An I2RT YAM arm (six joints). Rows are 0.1 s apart.
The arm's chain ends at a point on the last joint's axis. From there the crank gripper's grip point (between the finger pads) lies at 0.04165 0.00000 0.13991 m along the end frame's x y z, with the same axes.
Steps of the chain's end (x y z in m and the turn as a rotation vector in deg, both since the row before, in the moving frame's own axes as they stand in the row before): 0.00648, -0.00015, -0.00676, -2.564, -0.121, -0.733; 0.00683, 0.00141, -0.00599, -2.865, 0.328, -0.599; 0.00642, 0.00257, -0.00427, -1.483, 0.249, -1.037; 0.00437, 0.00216, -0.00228, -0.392, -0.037, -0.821; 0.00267, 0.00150, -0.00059, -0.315, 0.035, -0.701; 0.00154, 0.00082, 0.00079, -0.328, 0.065, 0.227
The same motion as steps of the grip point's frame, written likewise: 0.00622, 0.00558, -0.00680, -2.564, -0.121, -0.733; 0.00766, 0.00796, -0.00639, -2.865, 0.328, -0.599; 0.00705, 0.00543, -0.00449, -1.483, 0.249, -1.037; 0.00428, 0.00252, -0.00225, -0.392, -0.037, -0.821; 0.00276, 0.00176, -0.00062, -0.315, 0.035, -0.701; 0.00170, 0.00179, 0.00074, -0.328, 0.065, 0.227
